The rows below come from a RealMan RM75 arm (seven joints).
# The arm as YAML. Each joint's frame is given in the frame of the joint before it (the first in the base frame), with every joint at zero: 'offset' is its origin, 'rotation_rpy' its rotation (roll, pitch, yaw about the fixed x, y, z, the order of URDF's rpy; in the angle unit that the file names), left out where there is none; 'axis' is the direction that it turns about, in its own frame. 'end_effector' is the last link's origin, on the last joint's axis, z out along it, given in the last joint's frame.
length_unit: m
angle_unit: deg
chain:
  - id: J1
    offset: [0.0, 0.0, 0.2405]
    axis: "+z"
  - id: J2
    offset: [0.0, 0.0, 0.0]
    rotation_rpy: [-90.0, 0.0, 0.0]
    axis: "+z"
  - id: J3
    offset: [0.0, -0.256, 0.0]
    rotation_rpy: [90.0, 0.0, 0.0]
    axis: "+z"
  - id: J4
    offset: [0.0, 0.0, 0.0]
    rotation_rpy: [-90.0, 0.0, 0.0]
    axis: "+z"
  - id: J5
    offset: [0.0, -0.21, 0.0]
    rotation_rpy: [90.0, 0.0, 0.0]
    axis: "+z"
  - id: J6
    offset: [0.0, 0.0, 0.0]
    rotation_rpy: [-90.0, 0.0, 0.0]
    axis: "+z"
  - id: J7
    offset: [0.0, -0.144, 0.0]
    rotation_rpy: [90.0, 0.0, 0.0]
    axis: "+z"
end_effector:
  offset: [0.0, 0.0, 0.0]
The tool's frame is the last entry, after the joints.
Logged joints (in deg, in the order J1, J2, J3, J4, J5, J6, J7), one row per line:
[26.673, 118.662, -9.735, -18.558, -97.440, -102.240, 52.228]
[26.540, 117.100, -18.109, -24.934, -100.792, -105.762, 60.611]
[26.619, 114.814, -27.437, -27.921, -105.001, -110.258, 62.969]
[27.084, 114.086, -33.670, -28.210, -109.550, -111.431, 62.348]
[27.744, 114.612, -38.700, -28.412, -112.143, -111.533, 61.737]
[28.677, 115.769, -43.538, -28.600, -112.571, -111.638, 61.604]
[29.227, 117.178, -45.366, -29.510, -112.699, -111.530, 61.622]
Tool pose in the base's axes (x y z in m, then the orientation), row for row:
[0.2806, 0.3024, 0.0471, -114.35, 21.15, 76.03]
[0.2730, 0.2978, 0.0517, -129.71, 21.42, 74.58]
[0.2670, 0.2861, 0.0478, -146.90, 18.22, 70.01]
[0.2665, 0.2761, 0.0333, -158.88, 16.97, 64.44]
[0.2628, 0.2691, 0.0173, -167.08, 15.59, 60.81]
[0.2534, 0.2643, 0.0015, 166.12, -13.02, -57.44]
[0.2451, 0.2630, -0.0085, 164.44, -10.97, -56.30]
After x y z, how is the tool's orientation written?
As a rotation vector, in degrees.
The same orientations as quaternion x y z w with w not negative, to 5 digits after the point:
[-0.77075, 0.14256, 0.51246, 0.35071]
[-0.83111, 0.13725, 0.47787, 0.24913]
[-0.88811, 0.11015, 0.42326, 0.14136]
[-0.92009, 0.09827, 0.37318, 0.06724]
[-0.93602, 0.08734, 0.34067, 0.01323]
[0.94201, -0.07383, -0.32572, 0.03270]
[0.94298, -0.06291, -0.32285, 0.05097]

